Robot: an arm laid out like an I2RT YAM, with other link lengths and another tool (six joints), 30 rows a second.
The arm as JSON. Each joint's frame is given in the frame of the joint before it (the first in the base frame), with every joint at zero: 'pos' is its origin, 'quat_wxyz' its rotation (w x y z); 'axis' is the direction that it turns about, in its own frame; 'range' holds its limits. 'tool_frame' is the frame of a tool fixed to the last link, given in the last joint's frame.
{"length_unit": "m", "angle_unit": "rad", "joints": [
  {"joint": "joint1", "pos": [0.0, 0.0, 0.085], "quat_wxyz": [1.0, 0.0, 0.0, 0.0], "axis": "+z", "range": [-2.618, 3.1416]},
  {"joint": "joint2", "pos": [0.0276, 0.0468, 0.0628], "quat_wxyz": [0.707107, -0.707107, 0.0, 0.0], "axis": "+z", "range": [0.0, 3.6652]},
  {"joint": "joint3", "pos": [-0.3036, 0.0, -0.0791], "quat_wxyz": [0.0, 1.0, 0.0, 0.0], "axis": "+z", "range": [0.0, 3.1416]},
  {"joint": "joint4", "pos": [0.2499, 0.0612, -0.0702], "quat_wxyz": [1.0, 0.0, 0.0, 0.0], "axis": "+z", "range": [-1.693, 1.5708]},
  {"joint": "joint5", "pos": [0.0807, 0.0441, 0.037], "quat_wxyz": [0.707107, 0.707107, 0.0, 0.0], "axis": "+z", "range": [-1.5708, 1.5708]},
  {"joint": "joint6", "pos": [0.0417, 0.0, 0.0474], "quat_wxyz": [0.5, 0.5, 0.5, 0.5], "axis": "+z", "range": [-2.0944, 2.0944]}
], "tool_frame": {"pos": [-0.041, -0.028, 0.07], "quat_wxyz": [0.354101, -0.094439, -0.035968, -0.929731]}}
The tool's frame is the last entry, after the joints.
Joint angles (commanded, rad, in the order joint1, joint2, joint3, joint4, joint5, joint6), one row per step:
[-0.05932 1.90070 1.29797 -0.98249 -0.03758 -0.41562]
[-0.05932 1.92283 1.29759 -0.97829 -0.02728 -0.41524]
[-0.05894 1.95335 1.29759 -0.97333 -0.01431 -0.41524]
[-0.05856 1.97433 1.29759 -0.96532 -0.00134 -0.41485]
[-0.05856 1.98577 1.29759 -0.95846 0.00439 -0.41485]
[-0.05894 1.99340 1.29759 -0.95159 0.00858 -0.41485]
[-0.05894 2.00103 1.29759 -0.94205 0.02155 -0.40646]
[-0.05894 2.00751 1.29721 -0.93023 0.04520 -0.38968]
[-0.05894 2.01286 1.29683 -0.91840 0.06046 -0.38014]
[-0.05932 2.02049 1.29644 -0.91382 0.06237 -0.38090]
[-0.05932 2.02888 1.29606 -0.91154 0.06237 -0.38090]
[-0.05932 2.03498 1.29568 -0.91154 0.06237 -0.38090]
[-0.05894 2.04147 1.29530 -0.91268 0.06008 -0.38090]
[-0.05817 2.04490 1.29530 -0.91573 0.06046 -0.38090]
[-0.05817 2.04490 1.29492 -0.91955 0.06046 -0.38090]
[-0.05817 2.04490 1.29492 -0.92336 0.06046 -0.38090]
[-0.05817 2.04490 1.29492 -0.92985 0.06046 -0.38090]
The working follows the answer.
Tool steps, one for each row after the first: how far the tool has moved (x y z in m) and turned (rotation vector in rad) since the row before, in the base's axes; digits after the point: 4 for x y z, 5 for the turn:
[0.0007 -0.0012 -0.0082 -0.00920 0.01890 -0.00014]
[0.0006 -0.0013 -0.0111 -0.01142 0.02628 0.00097]
[0.0010 -0.0014 -0.0079 -0.01218 0.01371 0.00083]
[0.0010 -0.0007 -0.0043 -0.00544 0.00491 0.00042]
[0.0011 -0.0007 -0.0029 -0.00413 0.00100 -0.00006]
[0.0019 -0.0016 -0.0034 -0.01366 -0.00123 -0.00738]
[0.0025 -0.0030 -0.0036 -0.02508 -0.00405 -0.01502]
[0.0023 -0.0020 -0.0027 -0.01622 -0.00566 -0.00849]
[0.0004 -0.0004 -0.0029 -0.00165 0.00359 0.00050]
[0.0000 0.0000 -0.0031 0.00038 0.00648 0.00000]
[-0.0004 0.0000 -0.0022 0.00038 0.00647 0.00000]
[-0.0006 0.0004 -0.0023 0.00275 0.00786 0.00019]
[-0.0008 0.0003 -0.0012 0.00000 0.00649 0.00080]
[-0.0009 0.0001 0.0000 0.00024 0.00419 0.00000]
[-0.0007 0.0000 0.0000 0.00022 0.00380 0.00000]
[-0.0013 0.0001 0.0001 0.00038 0.00648 0.00000]

Tool pose at each row, in the base's axes (x y z in m, rotation vector in rad; rounded; the steps above come from the unrounded poses):
[0.3721 0.0319 0.1532 2.52138 1.72790 -0.23822]
[0.3727 0.0307 0.1450 2.52097 1.72928 -0.27025]
[0.3733 0.0294 0.1339 2.51983 1.73310 -0.31368]
[0.3743 0.0280 0.1260 2.51441 1.73162 -0.34121]
[0.3753 0.0273 0.1217 2.51157 1.73055 -0.35188]
[0.3764 0.0266 0.1188 2.50905 1.72831 -0.35640]
[0.3783 0.0250 0.1154 2.50632 1.71070 -0.36583]
[0.3808 0.0220 0.1119 2.50193 1.67608 -0.38070]
[0.3831 0.0200 0.1091 2.49705 1.65412 -0.38609]
[0.3835 0.0196 0.1063 2.49619 1.65502 -0.39195]
[0.3835 0.0196 0.1032 2.49785 1.65761 -0.40018]
[0.3831 0.0196 0.1009 2.49949 1.66019 -0.40841]
[0.3824 0.0201 0.0987 2.50289 1.66494 -0.41676]
[0.3817 0.0204 0.0975 2.50348 1.66821 -0.42526]
[0.3808 0.0204 0.0974 2.50450 1.66986 -0.43063]
[0.3800 0.0205 0.0975 2.50542 1.67134 -0.43551]
[0.3788 0.0205 0.0976 2.50698 1.67387 -0.44383]

